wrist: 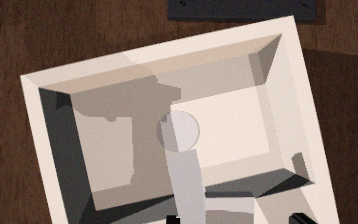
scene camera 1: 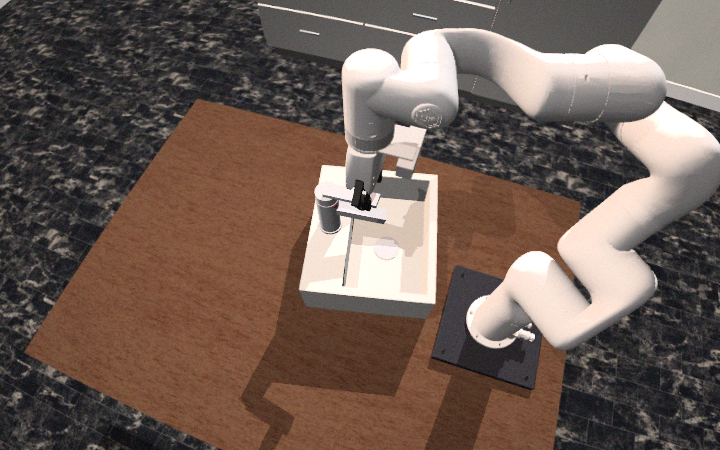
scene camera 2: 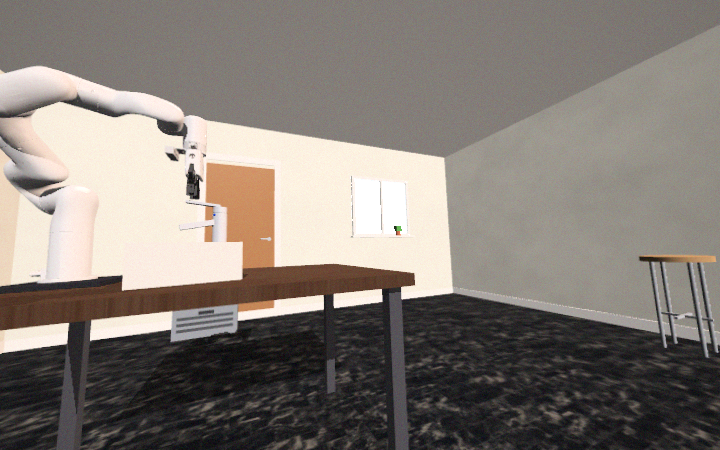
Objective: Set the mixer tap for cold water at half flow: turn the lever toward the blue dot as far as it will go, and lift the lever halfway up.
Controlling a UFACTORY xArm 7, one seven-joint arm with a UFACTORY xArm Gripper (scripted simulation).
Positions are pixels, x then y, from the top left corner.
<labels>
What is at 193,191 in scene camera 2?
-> My gripper.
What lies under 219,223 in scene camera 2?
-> A mixer tap.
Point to a white sink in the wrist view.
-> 102,128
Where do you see a white sink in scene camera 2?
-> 156,264
</labels>
